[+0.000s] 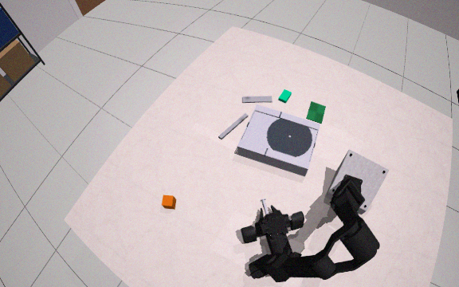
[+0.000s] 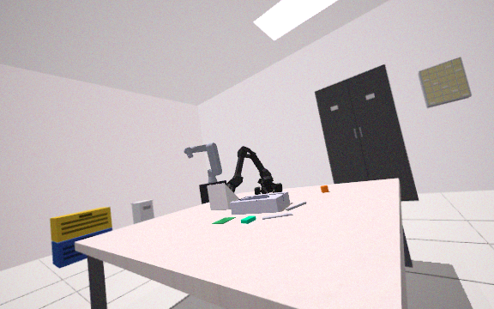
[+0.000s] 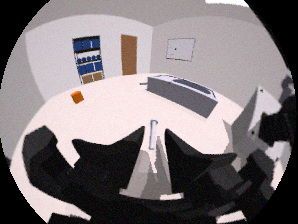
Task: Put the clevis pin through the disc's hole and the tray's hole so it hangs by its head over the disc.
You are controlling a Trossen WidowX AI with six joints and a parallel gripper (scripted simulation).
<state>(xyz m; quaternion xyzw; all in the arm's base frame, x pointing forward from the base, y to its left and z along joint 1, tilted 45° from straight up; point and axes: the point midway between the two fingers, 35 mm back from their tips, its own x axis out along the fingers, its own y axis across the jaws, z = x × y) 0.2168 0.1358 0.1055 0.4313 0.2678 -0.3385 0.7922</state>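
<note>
Right now the steel clevis pin is 20 mm below my gripper tip. The rest, counted from my gripper tip: steel tray: 240 mm to the right, 50 mm ahead, 20 mm above; dark aluminium disc: 250 mm to the right, 30 mm above, 20 mm ahead; orange cube: 290 mm ahead, 120 mm to the left, 10 mm below.
</note>
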